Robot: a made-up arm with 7 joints.
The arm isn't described. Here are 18 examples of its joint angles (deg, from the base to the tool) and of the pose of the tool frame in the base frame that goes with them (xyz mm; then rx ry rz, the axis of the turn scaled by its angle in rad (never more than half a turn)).
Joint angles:
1: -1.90 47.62 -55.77 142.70 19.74 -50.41 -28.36
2: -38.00 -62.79 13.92 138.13 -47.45 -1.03 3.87
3: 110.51 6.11 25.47 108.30 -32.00 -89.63 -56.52
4: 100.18 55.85 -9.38 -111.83 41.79 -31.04 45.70
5: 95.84 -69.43 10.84 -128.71 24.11 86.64 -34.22
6: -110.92 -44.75 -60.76 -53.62 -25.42 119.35 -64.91
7: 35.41 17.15 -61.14 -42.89 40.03 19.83 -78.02
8: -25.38 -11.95 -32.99 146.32 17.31 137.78 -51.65
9: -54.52 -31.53 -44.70 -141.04 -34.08 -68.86 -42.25
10: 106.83 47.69 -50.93 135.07 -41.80 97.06 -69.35
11: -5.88 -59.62 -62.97 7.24 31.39 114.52 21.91
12: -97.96 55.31 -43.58 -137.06 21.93 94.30 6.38
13: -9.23 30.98 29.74 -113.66 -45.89 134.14 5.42
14: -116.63 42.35 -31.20 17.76 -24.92 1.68 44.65
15: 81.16 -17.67 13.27 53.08 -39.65 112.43 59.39
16: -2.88 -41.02 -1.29 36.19 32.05 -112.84 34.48
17: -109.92 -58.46 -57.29 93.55 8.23 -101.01 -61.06
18: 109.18 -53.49 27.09 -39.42 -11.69 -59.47 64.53
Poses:
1: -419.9 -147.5 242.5 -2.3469 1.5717 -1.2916
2: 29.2 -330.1 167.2 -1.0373 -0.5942 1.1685
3: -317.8 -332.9 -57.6 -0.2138 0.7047 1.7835
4: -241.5 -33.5 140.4 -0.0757 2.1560 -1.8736
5: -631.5 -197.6 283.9 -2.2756 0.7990 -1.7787
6: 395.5 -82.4 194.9 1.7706 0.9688 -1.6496
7: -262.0 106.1 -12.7 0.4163 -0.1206 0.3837
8: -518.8 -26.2 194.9 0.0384 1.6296 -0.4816
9: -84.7 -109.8 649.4 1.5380 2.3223 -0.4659
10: 96.3 -490.9 438.0 -0.0943 -1.9761 -1.4190
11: 95.2 -45.0 363.4 1.0604 0.0774 -1.5276
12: -439.0 -487.1 153.5 -1.5745 0.8916 0.4219
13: 133.0 -403.7 239.7 -2.0981 -0.7238 1.1451
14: -237.9 -90.8 64.9 -0.0372 0.4904 -0.3152
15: -194.5 66.7 353.2 0.5179 -2.6201 0.1548
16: 15.4 -258.7 250.2 -1.6259 -0.4515 1.9816
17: 318.8 -56.7 268.2 1.9736 1.5055 -1.7235
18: -46.9 -145.7 204.4 -1.0829 -1.4089 -0.1712
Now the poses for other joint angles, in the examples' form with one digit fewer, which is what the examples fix.
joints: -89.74 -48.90 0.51 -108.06 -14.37 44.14 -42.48
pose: 283 -202 105 -1.332 -1.356 1.558
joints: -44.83 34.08 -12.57 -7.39 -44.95 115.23 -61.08
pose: -250 -83 571 2.305 -0.160 0.363
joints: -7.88 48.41 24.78 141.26 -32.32 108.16 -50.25
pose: 120 -255 -93 -0.835 -0.595 0.334
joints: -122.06 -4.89 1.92 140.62 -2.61 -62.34 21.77
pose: 73 -144 114 -1.099 -1.472 1.910
